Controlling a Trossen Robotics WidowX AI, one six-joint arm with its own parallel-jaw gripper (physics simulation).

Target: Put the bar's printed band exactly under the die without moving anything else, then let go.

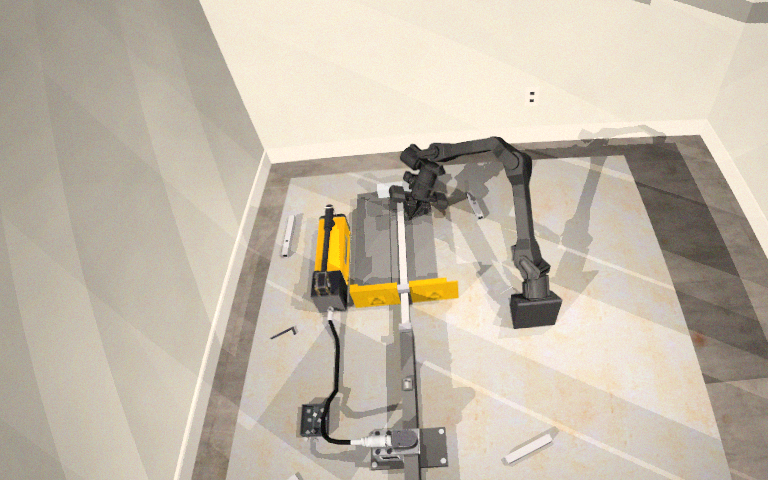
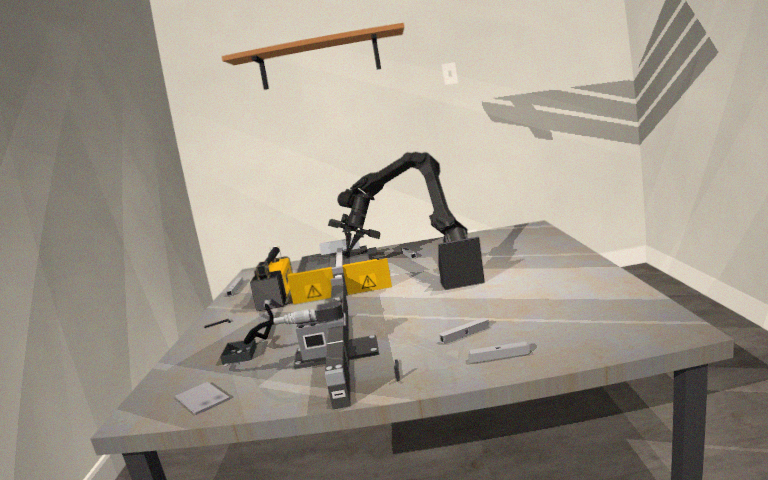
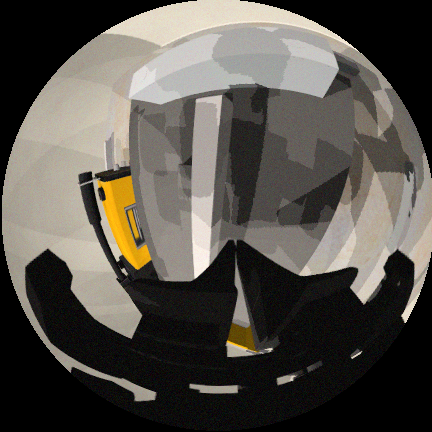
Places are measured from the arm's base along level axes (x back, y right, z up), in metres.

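Pixels of known places: gripper, fingertip midpoint: (image 1: pixel 410 217) (image 2: pixel 348 252) (image 3: pixel 234 244); arm's base at its link origin: (image 1: pixel 537 297) (image 2: pixel 458 249).
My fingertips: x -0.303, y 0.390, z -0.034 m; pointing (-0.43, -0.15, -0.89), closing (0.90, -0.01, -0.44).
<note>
Ahead of a thing's pixels: the offset from my fingertips to its top centre. "pt": to the spot under its first point. Level surfaces: height alone.
A long white bar (image 1: pixel 401 238) (image 2: pixel 339 261) (image 3: pixel 205 181) lies lengthwise on a grey bed {dz -0.021 m} (image 1: pixel 373 243). It passes through the gap between two yellow guard plates {pt dx -0.142, dy -0.266, dz +0.003 m} (image 1: pixel 374 293) (image 2: pixel 311 285), under a small pale block {pt dx -0.055, dy -0.278, dz +0.022 m} (image 1: pixel 403 288). I cannot make out the printed band. My gripper (image 1: pixel 411 210) (image 2: pixel 350 248) (image 3: pixel 234 244) is shut with nothing between its fingers. It hangs low over the bed, just right of the bar's far end and beside the bar.
A yellow and black unit {pt dx -0.254, dy -0.083, dz +0.014 m} (image 1: pixel 334 248) with a black hose {pt dx -0.279, dy -0.437, dz -0.059 m} (image 1: pixel 336 362) stands left of the bed. A grey rail {pt dx -0.079, dy -0.537, dz +0.005 m} (image 1: pixel 407 376) runs toward the front. A white block {pt dx -0.065, dy +0.128, dz +0.014 m} (image 1: pixel 386 190) caps the bed's far end. Loose grey bars {dx -0.434, dy +0.069, dz -0.050 m} (image 1: pixel 287 235) {dx +0.225, dy +0.058, dz -0.050 m} (image 1: pixel 475 205) {dx +0.193, dy -0.761, dz -0.050 m} (image 1: pixel 529 449) and a hex key {dx -0.446, dy -0.320, dz -0.064 m} (image 1: pixel 283 332) lie around.
</note>
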